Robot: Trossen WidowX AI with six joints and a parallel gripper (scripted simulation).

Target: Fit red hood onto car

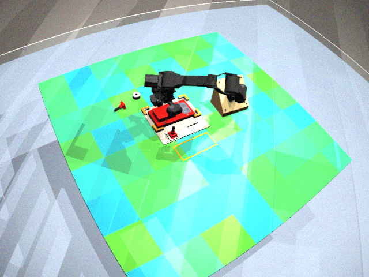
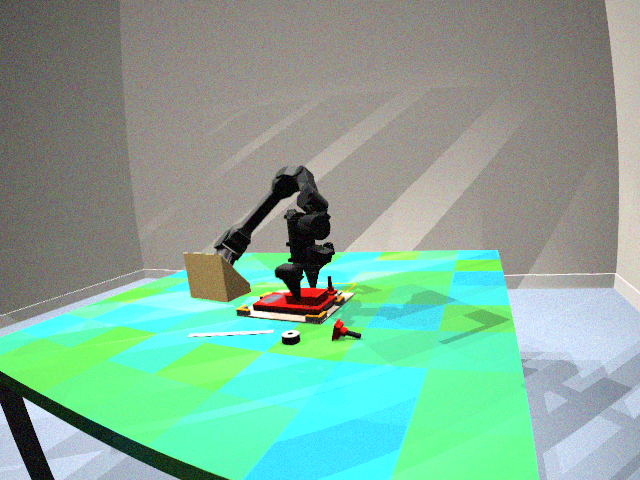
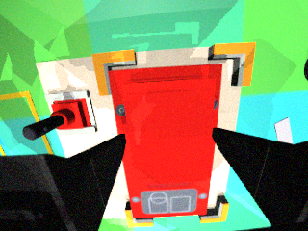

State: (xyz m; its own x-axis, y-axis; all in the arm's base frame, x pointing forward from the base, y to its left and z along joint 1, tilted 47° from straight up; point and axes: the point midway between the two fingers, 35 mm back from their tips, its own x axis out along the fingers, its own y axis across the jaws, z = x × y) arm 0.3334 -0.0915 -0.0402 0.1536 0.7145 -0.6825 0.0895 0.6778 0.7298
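The red hood lies right at my gripper tip. From my gripper tip the other things lie so: black-and-white wheel (4 cm ahead, 19 cm to the right, 3 cm below).
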